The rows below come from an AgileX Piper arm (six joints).
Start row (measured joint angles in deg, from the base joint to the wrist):
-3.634 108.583 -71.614 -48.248 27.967 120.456
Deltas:
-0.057 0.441 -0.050 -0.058 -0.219 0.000
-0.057 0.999 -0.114 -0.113 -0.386 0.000
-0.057 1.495 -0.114 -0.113 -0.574 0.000
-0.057 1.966 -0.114 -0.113 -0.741 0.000
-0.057 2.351 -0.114 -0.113 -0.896 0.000
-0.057 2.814 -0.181 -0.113 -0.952 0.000
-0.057 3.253 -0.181 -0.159 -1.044 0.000
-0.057 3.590 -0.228 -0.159 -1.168 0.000
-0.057 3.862 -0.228 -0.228 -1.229 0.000
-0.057 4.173 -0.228 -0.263 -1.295 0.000
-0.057 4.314 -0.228 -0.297 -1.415 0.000
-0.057 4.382 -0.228 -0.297 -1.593 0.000
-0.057 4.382 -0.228 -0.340 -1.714 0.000
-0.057 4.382 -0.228 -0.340 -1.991 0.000
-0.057 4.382 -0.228 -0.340 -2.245 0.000
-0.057 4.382 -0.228 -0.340 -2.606 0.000
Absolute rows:
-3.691 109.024 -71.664 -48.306 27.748 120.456
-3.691 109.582 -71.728 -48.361 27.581 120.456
-3.691 110.078 -71.728 -48.361 27.393 120.456
-3.691 110.549 -71.728 -48.361 27.226 120.456
-3.691 110.934 -71.728 -48.361 27.071 120.456
-3.691 111.397 -71.795 -48.361 27.015 120.456
-3.691 111.836 -71.795 -48.407 26.923 120.456
-3.691 112.173 -71.842 -48.407 26.799 120.456
-3.691 112.445 -71.842 -48.476 26.738 120.456
-3.691 112.756 -71.842 -48.511 26.672 120.456
-3.691 112.897 -71.842 -48.545 26.552 120.456
-3.691 112.965 -71.842 -48.545 26.374 120.456
-3.691 112.965 -71.842 -48.588 26.253 120.456
-3.691 112.965 -71.842 -48.588 25.976 120.456
-3.691 112.965 -71.842 -48.588 25.722 120.456
-3.691 112.965 -71.842 -48.588 25.361 120.456

